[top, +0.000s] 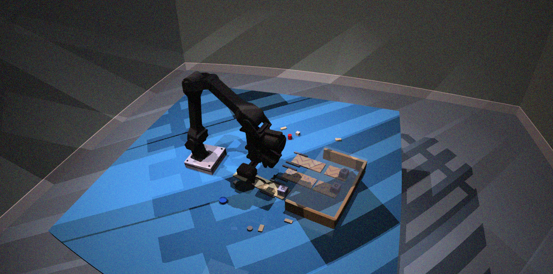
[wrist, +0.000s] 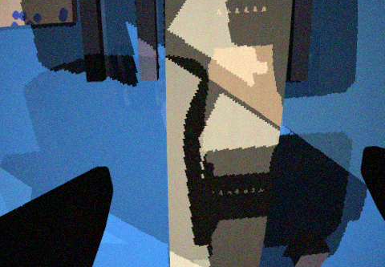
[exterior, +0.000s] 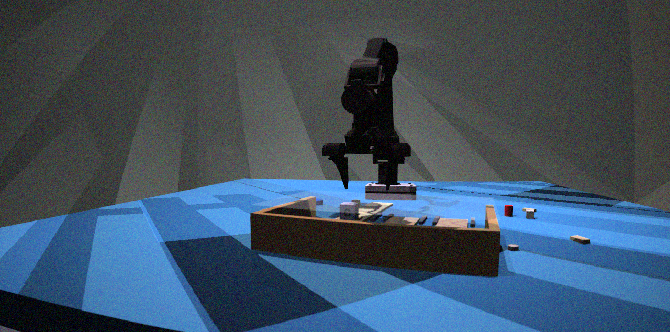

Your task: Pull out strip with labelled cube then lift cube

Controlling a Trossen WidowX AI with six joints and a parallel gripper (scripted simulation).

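The plain strip is 50 mm below my gripper tip. The rest, counted from my gripper tip: blue disc: 70 mm behind, 150 mm to the right, 50 mm below; grey disc: 80 mm ahead, 200 mm to the right, 50 mm below; red cylinder: 30 mm behind, 300 mm to the left, 40 mm below.
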